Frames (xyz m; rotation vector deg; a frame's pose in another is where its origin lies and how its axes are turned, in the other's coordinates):
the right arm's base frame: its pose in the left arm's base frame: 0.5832 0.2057 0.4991 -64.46 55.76 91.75
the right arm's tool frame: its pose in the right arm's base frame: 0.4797 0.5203 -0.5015 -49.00 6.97 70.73
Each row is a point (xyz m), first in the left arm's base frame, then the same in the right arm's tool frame.
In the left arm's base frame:
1: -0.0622 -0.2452 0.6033
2: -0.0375 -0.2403 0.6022
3: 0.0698 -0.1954 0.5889
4: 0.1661 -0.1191 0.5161
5: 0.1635 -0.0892 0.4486
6: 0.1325 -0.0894 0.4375
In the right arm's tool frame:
1: -0.1693 0.3887 0.5284
2: -0.1887 0.3891 0.5123
3: -0.2833 0.3686 0.4465
4: -0.3645 0.2830 0.3661
5: -0.3526 0.2148 0.3403
6: -0.3267 0.2015 0.3556

